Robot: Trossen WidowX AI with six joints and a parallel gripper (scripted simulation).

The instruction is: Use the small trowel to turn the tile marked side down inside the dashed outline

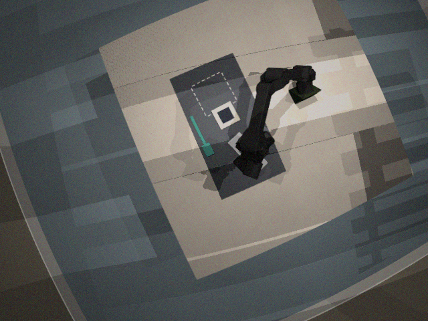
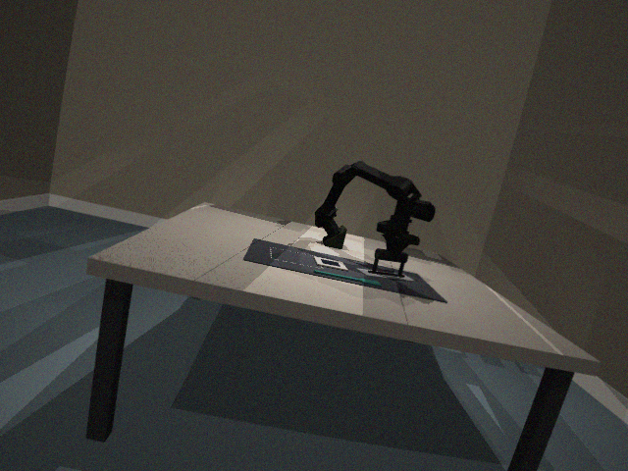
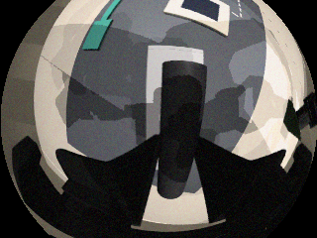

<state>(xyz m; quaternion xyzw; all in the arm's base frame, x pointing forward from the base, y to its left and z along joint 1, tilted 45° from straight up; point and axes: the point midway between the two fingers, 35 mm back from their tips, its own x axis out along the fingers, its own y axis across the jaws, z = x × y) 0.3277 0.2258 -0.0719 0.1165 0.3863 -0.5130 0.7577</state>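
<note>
Right now my gripper tip is 6 cm short of the dark mat, 16 cm to the left of it and 8 cm above it. Also, from my gripper tip: teal trowel (19 cm ahead, 12 cm to the right, 6 cm below); then tile (5 cm ahead, 20 cm to the right, 6 cm below).
</note>
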